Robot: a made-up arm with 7 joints.
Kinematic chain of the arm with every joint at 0, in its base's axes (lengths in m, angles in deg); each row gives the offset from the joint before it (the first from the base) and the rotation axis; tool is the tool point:
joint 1: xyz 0 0 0.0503 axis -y
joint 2: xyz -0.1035 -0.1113 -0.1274 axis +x
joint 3: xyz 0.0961 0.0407 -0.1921 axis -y
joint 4: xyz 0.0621 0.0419 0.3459 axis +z
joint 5: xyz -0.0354 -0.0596 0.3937 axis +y
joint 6: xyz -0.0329 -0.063 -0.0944 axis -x
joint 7: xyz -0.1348 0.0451 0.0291 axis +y
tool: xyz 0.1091 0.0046 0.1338
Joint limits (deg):
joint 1: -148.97..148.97
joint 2: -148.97..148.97
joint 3: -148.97..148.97
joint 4: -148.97..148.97
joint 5: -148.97..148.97
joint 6: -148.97..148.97
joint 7: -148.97..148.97
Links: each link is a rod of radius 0.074 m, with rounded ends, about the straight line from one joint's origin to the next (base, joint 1, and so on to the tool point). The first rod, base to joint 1, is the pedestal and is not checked.
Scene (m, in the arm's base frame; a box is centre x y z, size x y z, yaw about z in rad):
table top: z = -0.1
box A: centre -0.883 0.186 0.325 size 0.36 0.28 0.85 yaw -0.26
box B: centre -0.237 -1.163 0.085 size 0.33 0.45 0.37 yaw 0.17
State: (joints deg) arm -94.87 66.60 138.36 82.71 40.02 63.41 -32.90
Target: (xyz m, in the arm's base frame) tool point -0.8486 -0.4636 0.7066
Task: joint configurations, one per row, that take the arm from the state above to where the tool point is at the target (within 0.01 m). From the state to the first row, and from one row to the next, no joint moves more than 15 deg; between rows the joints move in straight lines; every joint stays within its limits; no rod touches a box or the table.
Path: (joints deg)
1: -103.98 54.52 140.48 77.91 49.58 69.95 -40.90
2: -113.10 42.43 142.60 73.10 59.14 76.50 -48.91
3: -122.21 30.35 144.73 68.30 68.70 83.04 -56.91
4: -131.32 18.27 146.85 63.49 78.27 89.58 -64.92
5: -140.44 6.19 148.97 58.69 87.83 96.13 -72.92
6: -128.10 -0.35 148.39 68.54 73.18 86.55 -66.24
7: -115.77 -6.88 147.82 78.39 58.54 76.97 -59.55
8: -103.44 -13.42 147.24 88.25 43.89 67.39 -52.86

